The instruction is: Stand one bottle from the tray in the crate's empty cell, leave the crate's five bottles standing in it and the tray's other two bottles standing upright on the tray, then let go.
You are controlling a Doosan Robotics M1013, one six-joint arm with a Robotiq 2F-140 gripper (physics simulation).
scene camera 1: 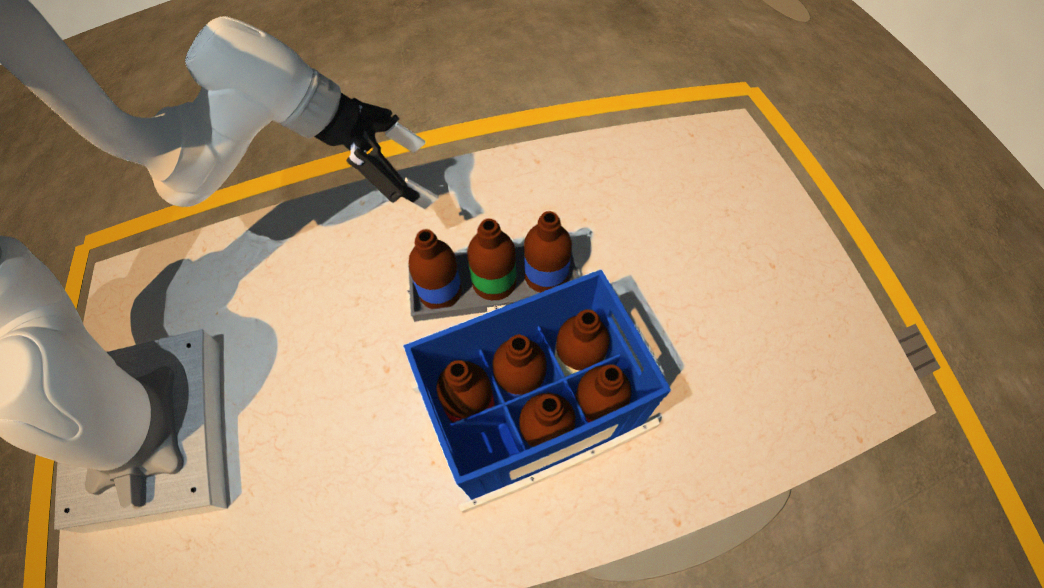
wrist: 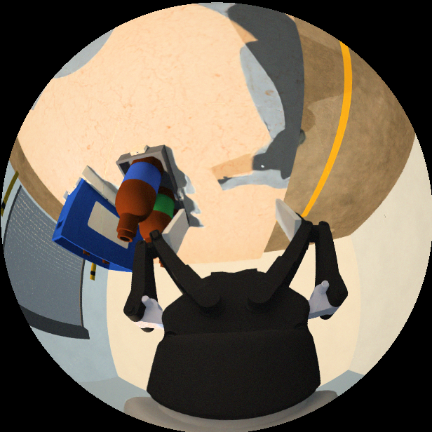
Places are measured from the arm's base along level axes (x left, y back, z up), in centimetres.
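Where they show: gripper, between the fingertips: [scene camera 1: 425, 173]; arm's base, origin of its link: [scene camera 1: 132, 430].
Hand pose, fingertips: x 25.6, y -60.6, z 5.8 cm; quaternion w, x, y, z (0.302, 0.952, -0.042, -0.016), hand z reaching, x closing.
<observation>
Each offset is from my fingertips to the top centre of the thing. "pt": to the spot under its first point.
A grey tray @(pt dz -9.9, dx -20.6, dy +4.8 cm) [scene camera 1: 438, 312] [wrist: 170, 172] holds three upright brown bottles: the left one @(dz +3.7, dx -15.6, dy +3.4 cm) [scene camera 1: 432, 266] [wrist: 136, 196] has a blue band, the middle one @(dz +3.7, dx -17.2, dy -5.7 cm) [scene camera 1: 491, 257] [wrist: 163, 204] a green band, the right one @(dz +3.7, dx -19.1, dy -14.3 cm) [scene camera 1: 547, 244] a blue band. A blue crate @(pt dz +1.5, dx -50.2, dy +8.5 cm) [scene camera 1: 467, 485] [wrist: 75, 220] beside the tray holds several standing brown bottles. Its empty cell @(pt dz -11.5, dx -41.9, dy +4.8 cm) [scene camera 1: 482, 438] is at the near left corner in the scene view. My gripper [scene camera 1: 417, 166] [wrist: 230, 213] is open and empty, tilted, above and behind the tray's left end, apart from the bottles. The crate's inside is mostly hidden in the wrist view.
A pale strip @(pt dz -9.3, dx -49.9, dy -4.4 cm) [scene camera 1: 562, 463] runs along the crate's near side. The crate's far wall stands close to the tray's near edge. The robot's base plate [scene camera 1: 200, 438] is at the left. A yellow line [scene camera 1: 584, 108] [wrist: 345, 110] marks the floor around the table top.
</observation>
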